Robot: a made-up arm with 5 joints. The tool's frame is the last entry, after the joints.
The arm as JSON. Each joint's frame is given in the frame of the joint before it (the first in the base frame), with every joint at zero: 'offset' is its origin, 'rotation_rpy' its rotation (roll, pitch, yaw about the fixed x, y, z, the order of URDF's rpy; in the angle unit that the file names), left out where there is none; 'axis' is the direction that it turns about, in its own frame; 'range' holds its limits. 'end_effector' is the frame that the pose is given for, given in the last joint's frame.
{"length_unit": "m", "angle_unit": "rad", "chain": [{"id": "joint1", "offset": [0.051, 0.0, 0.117], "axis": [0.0, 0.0, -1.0], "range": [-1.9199, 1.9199]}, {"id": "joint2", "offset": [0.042, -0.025, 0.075], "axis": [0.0, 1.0, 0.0], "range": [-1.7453, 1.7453]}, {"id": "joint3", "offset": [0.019, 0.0, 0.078], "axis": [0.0, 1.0, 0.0], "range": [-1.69, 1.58]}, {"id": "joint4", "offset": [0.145, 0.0, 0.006], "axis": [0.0, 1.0, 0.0], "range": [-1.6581, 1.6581]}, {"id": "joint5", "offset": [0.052, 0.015, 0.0], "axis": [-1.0, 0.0, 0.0], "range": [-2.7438, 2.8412]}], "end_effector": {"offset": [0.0, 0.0, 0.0], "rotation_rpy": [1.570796, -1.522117, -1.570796]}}
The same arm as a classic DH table. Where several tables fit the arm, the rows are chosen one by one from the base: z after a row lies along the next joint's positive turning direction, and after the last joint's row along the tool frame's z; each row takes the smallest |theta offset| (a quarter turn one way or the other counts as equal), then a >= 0, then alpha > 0; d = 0 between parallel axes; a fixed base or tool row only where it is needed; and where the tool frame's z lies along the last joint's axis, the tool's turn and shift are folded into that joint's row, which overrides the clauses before.
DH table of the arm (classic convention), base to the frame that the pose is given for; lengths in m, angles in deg. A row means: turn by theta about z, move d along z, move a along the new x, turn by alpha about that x. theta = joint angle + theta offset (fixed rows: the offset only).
base (fixed): a 0.051  alpha 180  d 0  theta0 0
joint1: a 0.042  alpha 90  d -0.192  theta0 0
joint2: a 0.0803  alpha 0  d 0  theta0 -76.31
joint3: a 0.1451  alpha 0  d 0  theta0 73.94
joint4: a 0  alpha 90  d -0.01  theta0 -87.63
joint5: a 0  alpha 0  d -0.052  theta0 -2.79
Joint limits (deg, base to tool): -110..110 -100..100 -96.83..90.53 -95..95 -157.21..162.79

